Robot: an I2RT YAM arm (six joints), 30 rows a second.
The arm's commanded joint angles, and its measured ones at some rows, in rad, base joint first. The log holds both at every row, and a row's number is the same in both.
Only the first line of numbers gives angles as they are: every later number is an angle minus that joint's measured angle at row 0.
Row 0, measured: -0.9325, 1.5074, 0.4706, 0.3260, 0.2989, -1.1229
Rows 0 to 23, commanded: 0.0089, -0.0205, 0.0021, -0.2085, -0.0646, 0.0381; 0.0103, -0.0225, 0.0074, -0.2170, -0.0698, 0.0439; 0.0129, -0.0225, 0.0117, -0.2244, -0.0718, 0.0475; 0.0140, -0.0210, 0.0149, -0.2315, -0.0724, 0.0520; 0.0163, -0.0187, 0.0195, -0.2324, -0.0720, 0.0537; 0.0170, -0.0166, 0.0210, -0.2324, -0.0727, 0.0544; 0.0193, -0.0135, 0.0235, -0.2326, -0.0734, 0.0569; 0.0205, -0.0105, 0.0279, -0.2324, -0.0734, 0.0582; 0.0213, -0.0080, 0.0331, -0.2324, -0.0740, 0.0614; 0.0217, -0.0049, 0.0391, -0.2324, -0.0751, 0.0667; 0.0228, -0.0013, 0.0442, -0.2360, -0.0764, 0.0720; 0.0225, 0.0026, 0.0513, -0.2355, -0.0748, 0.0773; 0.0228, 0.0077, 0.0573, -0.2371, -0.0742, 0.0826; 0.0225, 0.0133, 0.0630, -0.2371, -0.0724, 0.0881; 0.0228, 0.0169, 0.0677, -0.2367, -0.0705, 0.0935; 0.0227, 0.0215, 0.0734, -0.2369, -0.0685, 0.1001; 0.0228, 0.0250, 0.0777, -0.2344, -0.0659, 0.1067; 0.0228, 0.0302, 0.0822, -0.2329, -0.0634, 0.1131; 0.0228, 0.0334, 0.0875, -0.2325, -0.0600, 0.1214; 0.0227, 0.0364, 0.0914, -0.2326, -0.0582, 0.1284; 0.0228, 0.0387, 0.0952, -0.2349, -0.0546, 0.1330; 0.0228, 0.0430, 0.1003, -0.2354, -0.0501, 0.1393; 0.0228, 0.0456, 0.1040, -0.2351, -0.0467, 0.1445; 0.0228, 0.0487, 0.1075, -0.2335, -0.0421, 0.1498
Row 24, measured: 0.0152, 0.0229, 0.1003, -0.1633, -0.0099, 0.1126
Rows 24 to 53, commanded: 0.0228, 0.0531, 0.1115, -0.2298, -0.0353, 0.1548; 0.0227, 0.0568, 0.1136, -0.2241, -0.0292, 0.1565; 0.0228, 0.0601, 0.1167, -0.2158, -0.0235, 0.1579; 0.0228, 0.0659, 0.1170, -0.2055, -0.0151, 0.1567; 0.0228, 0.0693, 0.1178, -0.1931, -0.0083, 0.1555; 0.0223, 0.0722, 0.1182, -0.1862, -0.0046, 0.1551; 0.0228, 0.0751, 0.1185, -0.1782, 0.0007, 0.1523; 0.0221, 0.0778, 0.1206, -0.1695, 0.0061, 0.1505; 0.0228, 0.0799, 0.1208, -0.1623, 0.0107, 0.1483; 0.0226, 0.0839, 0.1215, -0.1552, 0.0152, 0.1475; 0.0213, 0.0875, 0.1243, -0.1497, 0.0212, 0.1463; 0.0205, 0.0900, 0.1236, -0.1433, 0.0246, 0.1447; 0.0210, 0.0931, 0.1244, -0.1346, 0.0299, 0.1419; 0.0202, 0.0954, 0.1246, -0.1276, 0.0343, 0.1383; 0.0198, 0.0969, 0.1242, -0.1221, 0.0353, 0.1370; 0.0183, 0.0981, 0.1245, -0.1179, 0.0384, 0.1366; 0.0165, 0.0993, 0.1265, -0.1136, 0.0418, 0.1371; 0.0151, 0.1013, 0.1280, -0.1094, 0.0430, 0.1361; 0.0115, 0.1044, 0.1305, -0.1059, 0.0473, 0.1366; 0.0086, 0.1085, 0.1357, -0.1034, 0.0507, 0.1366; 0.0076, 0.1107, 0.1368, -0.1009, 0.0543, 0.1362; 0.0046, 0.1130, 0.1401, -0.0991, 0.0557, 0.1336; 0.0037, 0.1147, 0.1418, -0.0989, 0.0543, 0.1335; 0.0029, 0.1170, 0.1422, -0.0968, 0.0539, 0.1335; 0.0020, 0.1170, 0.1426, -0.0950, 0.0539, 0.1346; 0.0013, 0.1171, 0.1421, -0.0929, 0.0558, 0.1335; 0.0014, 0.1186, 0.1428, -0.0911, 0.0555, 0.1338; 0.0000, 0.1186, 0.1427, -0.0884, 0.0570, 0.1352; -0.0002, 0.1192, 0.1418, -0.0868, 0.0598, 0.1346; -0.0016, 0.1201, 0.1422, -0.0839, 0.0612, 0.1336
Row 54, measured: 0.0160, 0.0923, 0.1327, -0.0874, 0.0534, 0.1362
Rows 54 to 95, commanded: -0.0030, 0.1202, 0.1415, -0.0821, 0.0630, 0.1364; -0.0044, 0.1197, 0.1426, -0.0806, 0.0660, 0.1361; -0.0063, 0.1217, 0.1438, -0.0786, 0.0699, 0.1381; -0.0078, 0.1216, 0.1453, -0.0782, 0.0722, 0.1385; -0.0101, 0.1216, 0.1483, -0.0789, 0.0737, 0.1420; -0.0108, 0.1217, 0.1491, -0.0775, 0.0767, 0.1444; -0.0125, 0.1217, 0.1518, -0.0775, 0.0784, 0.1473; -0.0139, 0.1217, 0.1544, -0.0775, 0.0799, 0.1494; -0.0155, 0.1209, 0.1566, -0.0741, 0.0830, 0.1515; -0.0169, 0.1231, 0.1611, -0.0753, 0.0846, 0.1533; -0.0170, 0.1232, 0.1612, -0.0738, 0.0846, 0.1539; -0.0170, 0.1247, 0.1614, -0.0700, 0.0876, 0.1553; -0.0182, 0.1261, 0.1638, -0.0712, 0.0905, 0.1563; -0.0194, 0.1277, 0.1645, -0.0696, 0.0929, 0.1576; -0.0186, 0.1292, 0.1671, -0.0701, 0.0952, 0.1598; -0.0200, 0.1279, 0.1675, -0.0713, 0.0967, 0.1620; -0.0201, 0.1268, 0.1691, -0.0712, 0.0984, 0.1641; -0.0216, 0.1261, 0.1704, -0.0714, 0.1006, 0.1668; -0.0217, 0.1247, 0.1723, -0.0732, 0.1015, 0.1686; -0.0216, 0.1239, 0.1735, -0.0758, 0.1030, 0.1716; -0.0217, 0.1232, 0.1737, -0.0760, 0.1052, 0.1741; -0.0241, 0.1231, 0.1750, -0.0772, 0.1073, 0.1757; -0.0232, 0.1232, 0.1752, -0.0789, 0.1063, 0.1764; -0.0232, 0.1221, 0.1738, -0.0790, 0.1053, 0.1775; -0.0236, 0.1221, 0.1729, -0.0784, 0.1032, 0.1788; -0.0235, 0.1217, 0.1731, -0.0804, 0.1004, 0.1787; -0.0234, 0.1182, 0.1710, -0.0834, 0.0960, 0.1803; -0.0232, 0.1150, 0.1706, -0.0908, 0.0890, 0.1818; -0.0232, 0.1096, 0.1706, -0.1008, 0.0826, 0.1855; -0.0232, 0.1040, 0.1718, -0.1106, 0.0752, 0.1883; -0.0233, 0.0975, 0.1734, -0.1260, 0.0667, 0.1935; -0.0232, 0.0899, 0.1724, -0.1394, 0.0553, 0.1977; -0.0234, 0.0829, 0.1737, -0.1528, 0.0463, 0.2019; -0.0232, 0.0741, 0.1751, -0.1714, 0.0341, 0.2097; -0.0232, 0.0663, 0.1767, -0.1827, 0.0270, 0.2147; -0.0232, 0.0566, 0.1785, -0.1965, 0.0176, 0.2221; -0.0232, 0.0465, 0.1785, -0.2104, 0.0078, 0.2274; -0.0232, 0.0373, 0.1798, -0.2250, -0.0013, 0.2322; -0.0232, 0.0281, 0.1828, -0.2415, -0.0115, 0.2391; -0.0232, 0.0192, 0.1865, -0.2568, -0.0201, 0.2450; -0.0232, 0.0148, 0.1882, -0.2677, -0.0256, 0.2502; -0.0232, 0.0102, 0.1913, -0.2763, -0.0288, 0.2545
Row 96, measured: -0.0179, 0.0523, 0.1678, -0.2026, 0.0061, 0.2236
